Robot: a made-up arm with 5 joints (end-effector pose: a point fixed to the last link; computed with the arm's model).
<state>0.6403 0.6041 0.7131 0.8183 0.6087</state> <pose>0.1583 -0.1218 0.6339 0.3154 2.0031 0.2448</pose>
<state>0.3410 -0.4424 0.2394 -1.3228 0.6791</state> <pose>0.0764 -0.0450 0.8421 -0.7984 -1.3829 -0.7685</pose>
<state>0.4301 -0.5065 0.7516 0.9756 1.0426</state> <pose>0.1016 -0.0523 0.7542 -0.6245 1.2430 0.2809</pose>
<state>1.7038 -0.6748 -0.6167 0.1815 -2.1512</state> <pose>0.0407 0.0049 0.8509 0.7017 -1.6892 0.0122</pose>
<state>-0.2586 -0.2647 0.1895 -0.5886 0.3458</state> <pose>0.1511 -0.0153 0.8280 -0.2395 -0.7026 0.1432</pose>
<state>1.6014 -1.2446 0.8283 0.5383 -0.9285</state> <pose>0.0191 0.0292 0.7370 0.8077 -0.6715 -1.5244</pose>
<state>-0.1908 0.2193 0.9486 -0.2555 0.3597</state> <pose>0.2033 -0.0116 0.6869 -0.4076 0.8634 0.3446</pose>
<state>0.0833 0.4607 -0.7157 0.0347 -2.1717</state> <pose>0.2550 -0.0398 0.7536 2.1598 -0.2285 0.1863</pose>
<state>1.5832 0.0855 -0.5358 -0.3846 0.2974</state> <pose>0.0193 -0.1385 0.8422 -0.8869 -0.4406 -1.5806</pose>
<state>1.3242 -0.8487 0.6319 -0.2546 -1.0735</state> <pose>0.0258 -0.0392 0.7849 0.5903 -1.0351 -0.9162</pose>
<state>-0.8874 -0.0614 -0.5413 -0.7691 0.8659</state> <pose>0.1178 0.0372 0.8621 -0.0993 -1.4488 0.1473</pose>
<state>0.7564 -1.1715 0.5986 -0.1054 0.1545</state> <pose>-0.0034 -0.0030 0.7970 -0.3965 -0.6000 -0.7663</pose>
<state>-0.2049 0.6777 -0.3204 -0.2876 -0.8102</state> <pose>0.2844 0.0024 0.6919 0.8096 0.1373 0.1678</pose>
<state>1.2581 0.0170 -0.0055 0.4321 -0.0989</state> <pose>0.0629 -0.1584 0.7769 0.3654 0.3074 -1.2530</pose>
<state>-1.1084 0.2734 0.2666 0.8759 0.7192</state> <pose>0.1487 0.1299 0.7111 -1.3174 0.9220 1.3907</pose>
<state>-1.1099 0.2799 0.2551 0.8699 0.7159</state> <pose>0.1491 0.1311 0.7110 -1.3114 0.9119 1.3889</pose>
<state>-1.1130 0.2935 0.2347 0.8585 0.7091</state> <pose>0.1498 0.1334 0.7106 -1.3006 0.8957 1.3856</pose>
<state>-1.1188 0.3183 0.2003 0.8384 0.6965</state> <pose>0.1509 0.1375 0.7096 -1.2820 0.8698 1.3801</pose>
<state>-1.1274 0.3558 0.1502 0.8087 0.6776</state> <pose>0.1525 0.1435 0.7078 -1.2541 0.8337 1.3725</pose>
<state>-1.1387 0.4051 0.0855 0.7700 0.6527</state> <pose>0.1542 0.1511 0.7051 -1.2168 0.7885 1.3637</pose>
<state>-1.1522 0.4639 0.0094 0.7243 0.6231</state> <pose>0.1559 0.1599 0.7015 -1.1712 0.7370 1.3547</pose>
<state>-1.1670 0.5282 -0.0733 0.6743 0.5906</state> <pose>0.1573 0.1691 0.6971 -1.1194 0.6824 1.3466</pose>
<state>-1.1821 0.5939 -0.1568 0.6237 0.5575</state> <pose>0.1582 0.1780 0.6921 -1.0651 0.6293 1.3402</pose>
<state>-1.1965 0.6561 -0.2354 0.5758 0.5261</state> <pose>0.1586 0.1859 0.6870 -1.0120 0.5806 1.3359</pose>
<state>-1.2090 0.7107 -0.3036 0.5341 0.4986</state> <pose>0.1586 0.1924 0.6823 -0.9647 0.5400 1.3333</pose>
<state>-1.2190 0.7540 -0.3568 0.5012 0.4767</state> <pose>0.1583 0.1973 0.6782 -0.9268 0.5094 1.3320</pose>
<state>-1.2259 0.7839 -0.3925 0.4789 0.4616</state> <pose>0.1581 0.2005 0.6753 -0.9010 0.4899 1.3317</pose>
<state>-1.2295 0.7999 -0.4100 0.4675 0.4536</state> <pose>0.1579 0.2021 0.6735 -0.8884 0.4815 1.3316</pose>
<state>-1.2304 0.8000 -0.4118 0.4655 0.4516</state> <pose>0.1577 0.2022 0.6737 -0.8849 0.4790 1.3316</pose>
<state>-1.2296 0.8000 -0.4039 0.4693 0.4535</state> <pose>0.1578 0.2019 0.6728 -0.8928 0.4889 1.3320</pose>
